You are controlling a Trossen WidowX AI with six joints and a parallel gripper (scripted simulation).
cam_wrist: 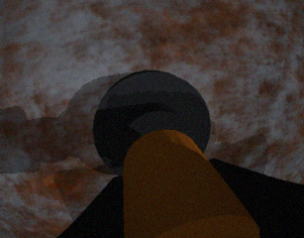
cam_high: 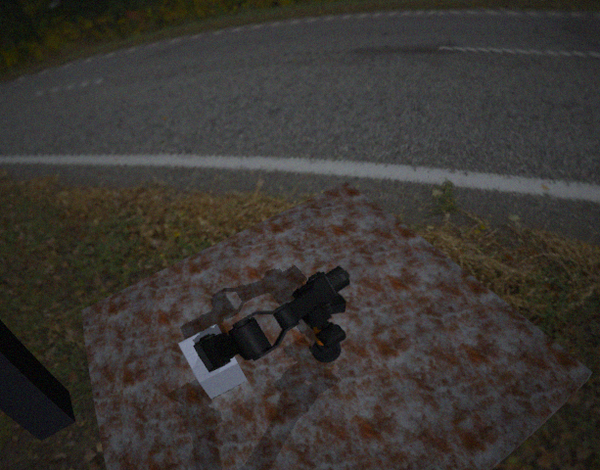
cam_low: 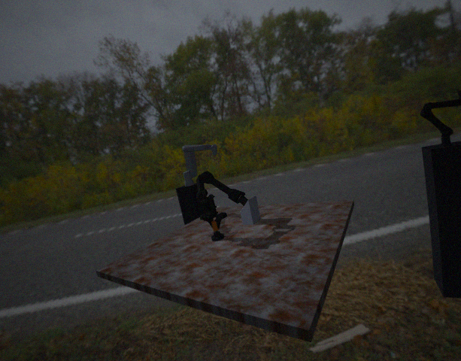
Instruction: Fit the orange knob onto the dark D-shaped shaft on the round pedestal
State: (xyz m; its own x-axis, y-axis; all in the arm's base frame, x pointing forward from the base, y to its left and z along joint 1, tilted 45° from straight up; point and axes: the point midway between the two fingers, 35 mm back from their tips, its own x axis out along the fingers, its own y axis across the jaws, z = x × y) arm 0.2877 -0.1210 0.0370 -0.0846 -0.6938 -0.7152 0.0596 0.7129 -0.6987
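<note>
Now: gripper tip 20 mm below the orange knob. Round my gripper tip: dark round pedestal: 40 mm below.
</note>
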